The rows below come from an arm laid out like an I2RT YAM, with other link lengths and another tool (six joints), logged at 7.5 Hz.
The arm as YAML. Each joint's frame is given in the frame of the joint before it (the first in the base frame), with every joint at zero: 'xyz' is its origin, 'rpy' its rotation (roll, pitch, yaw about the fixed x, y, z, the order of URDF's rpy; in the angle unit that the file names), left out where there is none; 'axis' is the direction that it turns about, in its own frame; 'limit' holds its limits. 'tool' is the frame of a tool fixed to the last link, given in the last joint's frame.
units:
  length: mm
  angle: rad
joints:
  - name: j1
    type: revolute
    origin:
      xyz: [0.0, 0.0, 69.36]
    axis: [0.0, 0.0, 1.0]
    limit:
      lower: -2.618
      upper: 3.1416
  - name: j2
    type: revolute
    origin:
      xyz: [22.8, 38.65, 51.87]
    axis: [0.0, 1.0, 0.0]
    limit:
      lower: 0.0
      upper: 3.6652
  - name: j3
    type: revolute
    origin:
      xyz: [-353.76, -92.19, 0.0]
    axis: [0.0, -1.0, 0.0]
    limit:
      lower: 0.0
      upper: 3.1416
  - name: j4
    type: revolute
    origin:
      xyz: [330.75, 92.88, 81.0]
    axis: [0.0, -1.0, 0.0]
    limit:
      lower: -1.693
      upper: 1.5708
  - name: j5
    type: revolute
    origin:
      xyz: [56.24, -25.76, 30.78]
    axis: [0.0, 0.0, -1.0]
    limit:
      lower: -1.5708
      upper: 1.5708
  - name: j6
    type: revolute
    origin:
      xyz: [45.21, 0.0, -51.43]
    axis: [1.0, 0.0, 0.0]
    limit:
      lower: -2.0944
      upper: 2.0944
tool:
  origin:
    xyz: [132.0, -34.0, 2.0]
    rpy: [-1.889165, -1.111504, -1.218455]
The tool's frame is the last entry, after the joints.
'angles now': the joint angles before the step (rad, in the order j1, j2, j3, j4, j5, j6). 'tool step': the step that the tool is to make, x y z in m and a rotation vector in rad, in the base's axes. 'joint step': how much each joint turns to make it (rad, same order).
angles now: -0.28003 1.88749 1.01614 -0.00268 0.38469 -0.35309
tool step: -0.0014 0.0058 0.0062 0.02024 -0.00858 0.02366
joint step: 0.00050 -0.02732 -0.00936 -0.01388 -0.03160 -0.00396
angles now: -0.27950 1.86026 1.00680 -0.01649 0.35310 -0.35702
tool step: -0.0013 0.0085 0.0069 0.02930 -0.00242 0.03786
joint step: 0.00084 -0.03204 -0.00699 -0.02745 -0.04590 -0.01031
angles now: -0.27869 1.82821 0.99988 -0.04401 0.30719 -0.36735
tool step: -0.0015 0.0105 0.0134 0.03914 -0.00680 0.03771
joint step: 0.00200 -0.04390 0.00284 -0.05035 -0.05321 -0.00213
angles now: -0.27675 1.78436 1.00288 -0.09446 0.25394 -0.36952
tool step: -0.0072 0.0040 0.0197 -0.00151 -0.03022 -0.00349
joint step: 0.00378 -0.05685 -0.01460 -0.01532 -0.00040 0.01024
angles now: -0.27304 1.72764 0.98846 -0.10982 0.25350 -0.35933
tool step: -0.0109 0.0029 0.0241 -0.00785 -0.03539 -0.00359
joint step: 0.00017 -0.07176 -0.01888 -0.01775 0.00107 0.00425
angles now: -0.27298 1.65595 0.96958 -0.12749 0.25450 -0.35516
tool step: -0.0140 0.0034 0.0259 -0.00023 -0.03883 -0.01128
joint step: -0.00056 -0.07978 -0.01586 -0.03034 0.00015 0.01533
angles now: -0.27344 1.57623 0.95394 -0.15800 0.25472 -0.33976
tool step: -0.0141 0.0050 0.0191 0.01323 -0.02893 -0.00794
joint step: -0.00041 -0.06930 -0.01363 -0.03650 -0.00892 0.02063
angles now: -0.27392 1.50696 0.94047 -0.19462 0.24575 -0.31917
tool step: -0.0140 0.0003 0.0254 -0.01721 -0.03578 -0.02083
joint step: -0.00035 -0.06915 -0.00398 -0.02836 0.01974 0.00907
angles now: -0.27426 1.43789 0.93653 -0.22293 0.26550 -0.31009
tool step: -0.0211 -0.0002 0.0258 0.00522 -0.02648 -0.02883
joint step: -0.01070 -0.07934 0.00468 -0.06584 0.00561 0.02198
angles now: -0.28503 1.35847 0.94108 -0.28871 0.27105 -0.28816
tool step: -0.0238 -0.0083 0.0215 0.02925 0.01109 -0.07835
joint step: -0.02390 -0.04256 0.04760 -0.12522 0.02444 0.05684
